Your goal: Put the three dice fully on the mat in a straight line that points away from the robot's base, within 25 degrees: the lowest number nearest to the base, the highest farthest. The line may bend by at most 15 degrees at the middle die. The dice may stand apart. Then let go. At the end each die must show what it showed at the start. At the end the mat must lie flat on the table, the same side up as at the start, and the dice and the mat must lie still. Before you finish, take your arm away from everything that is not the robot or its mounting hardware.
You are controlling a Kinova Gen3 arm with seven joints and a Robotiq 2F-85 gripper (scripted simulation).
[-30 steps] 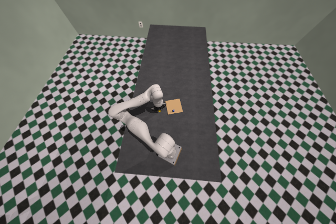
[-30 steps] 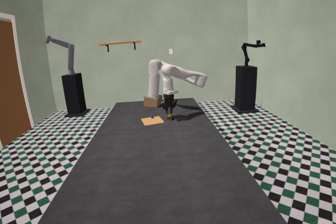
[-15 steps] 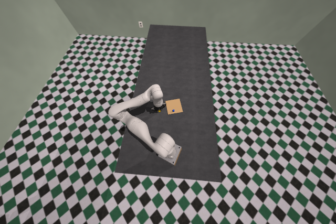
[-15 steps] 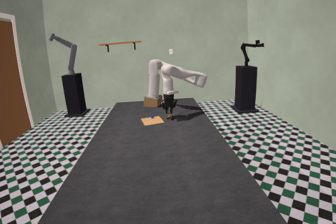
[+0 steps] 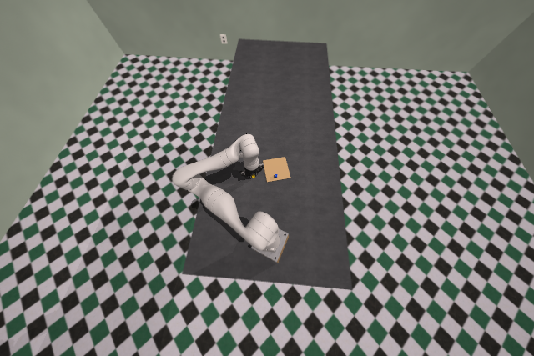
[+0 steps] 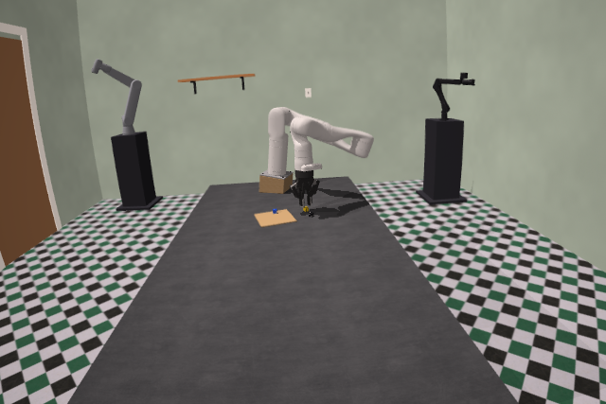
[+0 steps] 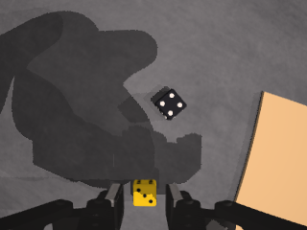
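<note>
My gripper is now 30 mm above the yellow die. Also, from my hand: black die (60 mm ahead, 20 mm to the left, 30 mm below); then blue die (20 mm ahead, 130 mm to the right, 30 mm below); then tan mat (70 mm ahead, 130 mm to the right, 40 mm below).
</note>
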